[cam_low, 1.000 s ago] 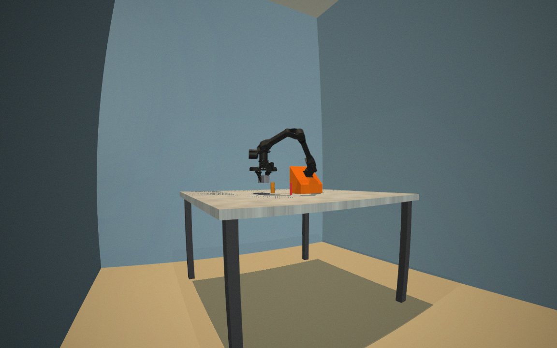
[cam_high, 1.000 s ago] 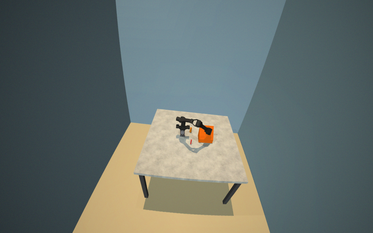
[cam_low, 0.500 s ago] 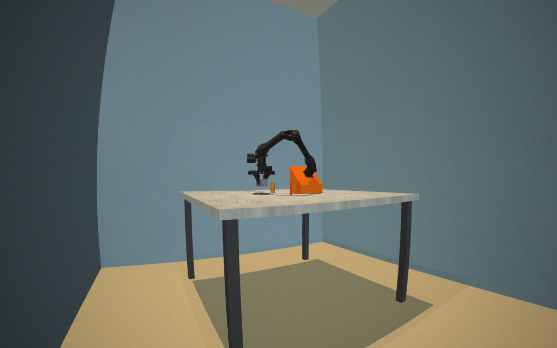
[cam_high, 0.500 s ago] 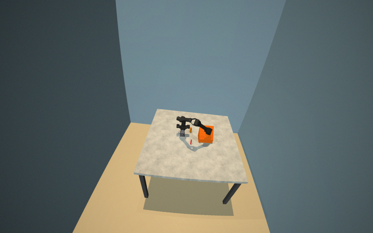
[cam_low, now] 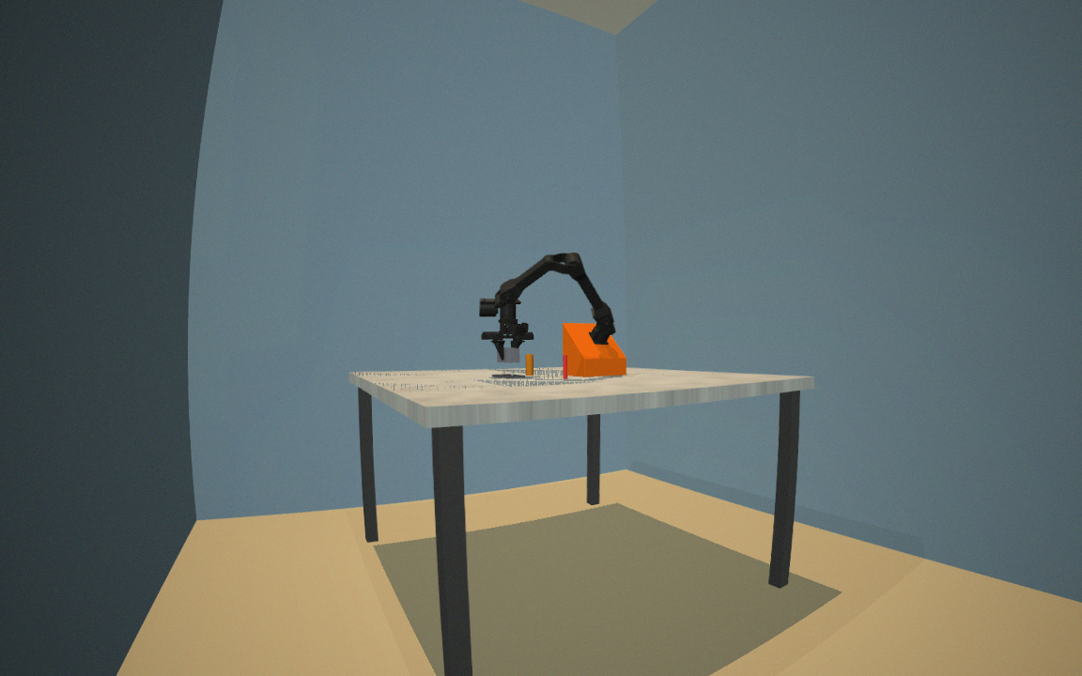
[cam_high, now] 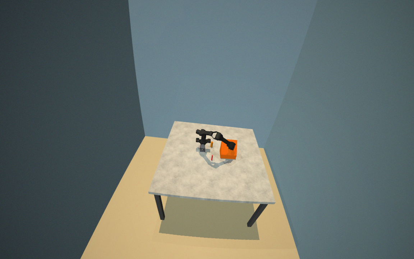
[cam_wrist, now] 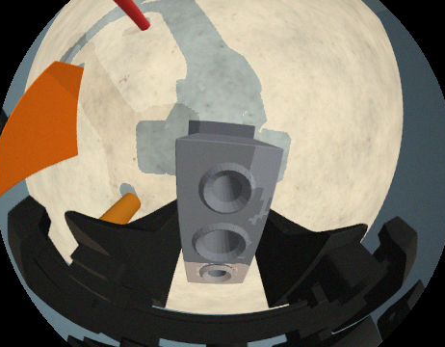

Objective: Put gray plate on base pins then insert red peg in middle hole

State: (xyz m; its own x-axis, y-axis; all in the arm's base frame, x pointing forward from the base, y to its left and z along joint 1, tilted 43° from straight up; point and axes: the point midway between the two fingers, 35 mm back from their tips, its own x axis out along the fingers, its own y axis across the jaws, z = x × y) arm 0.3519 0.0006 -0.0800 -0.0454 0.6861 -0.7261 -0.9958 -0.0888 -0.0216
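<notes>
The red peg lies 130 mm behind my gripper tip, 180 mm to the left of it and 20 mm below it. The rest, counted from my gripper tip: gray plate: 30 mm above; then orange peg: 120 mm behind, 60 mm to the right, 20 mm below.
</notes>
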